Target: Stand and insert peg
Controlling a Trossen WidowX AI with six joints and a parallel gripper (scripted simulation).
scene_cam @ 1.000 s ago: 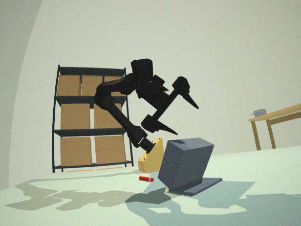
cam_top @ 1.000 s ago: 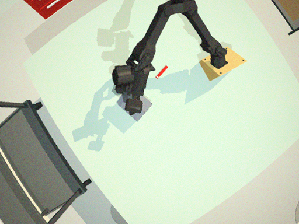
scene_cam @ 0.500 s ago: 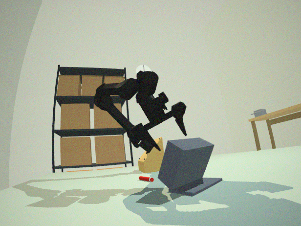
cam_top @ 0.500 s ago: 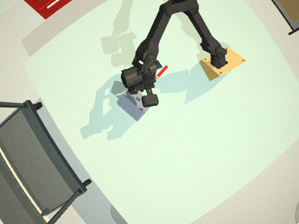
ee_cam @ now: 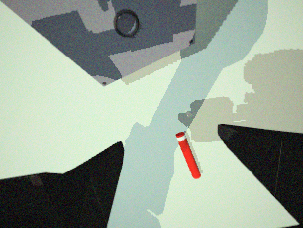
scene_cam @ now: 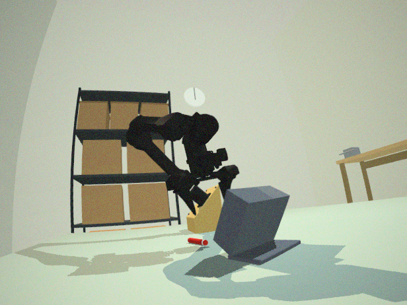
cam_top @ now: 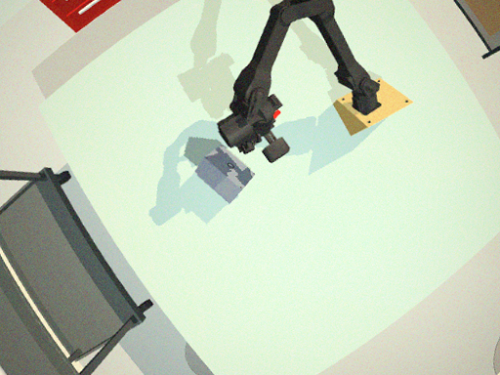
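The red peg is 8 cm below my gripper tip, 5 cm behind it and 2 cm to the right of it. Round my gripper tip: grey sloped panel 13 cm ahead, 3 cm to the left, 2 cm below.
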